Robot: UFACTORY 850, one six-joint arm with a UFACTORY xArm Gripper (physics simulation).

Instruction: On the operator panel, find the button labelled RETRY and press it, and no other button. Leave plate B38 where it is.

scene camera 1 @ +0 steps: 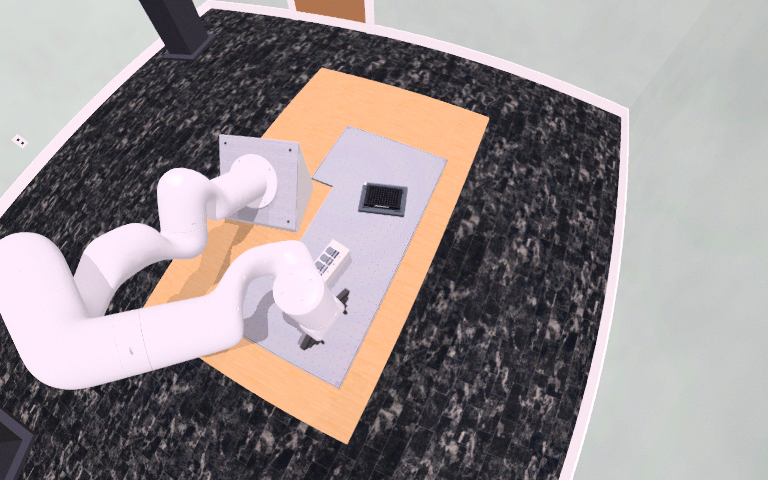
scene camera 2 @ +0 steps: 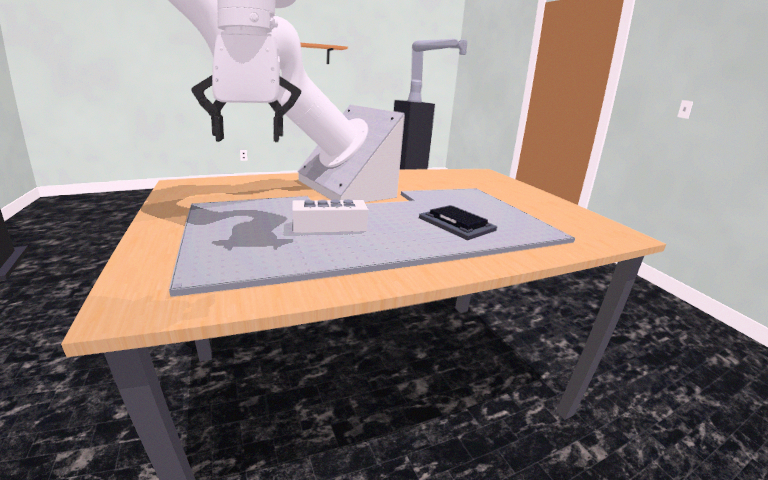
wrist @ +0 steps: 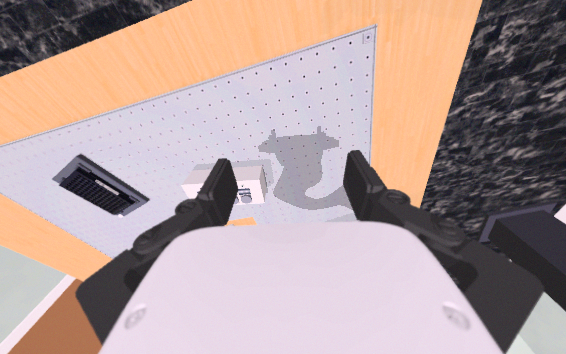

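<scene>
The operator panel (scene camera 1: 339,263) (scene camera 2: 329,219) (wrist: 255,183) is a white box on the grey perforated board, with a row of several grey buttons on top. In scene camera 1 the arm hides its near end; in the wrist view the left finger covers part of it. The button labels are too small to read, so I cannot tell which is RETRY. My gripper (scene camera 1: 327,319) (scene camera 2: 247,137) (wrist: 288,170) is open and empty, high above the board, to the left of the panel in scene camera 2. A black plate (scene camera 1: 384,196) (scene camera 2: 459,216) (wrist: 100,190) lies in a dark tray; no B38 label is legible.
The grey board (scene camera 1: 390,152) (scene camera 2: 226,271) (wrist: 320,90) lies on a wooden table (scene camera 1: 390,96) (scene camera 2: 362,300) (wrist: 430,75). The arm's slanted grey base mount (scene camera 1: 283,198) (scene camera 2: 380,164) stands behind the panel in scene camera 2. The arm's shadow falls on the board beside the panel.
</scene>
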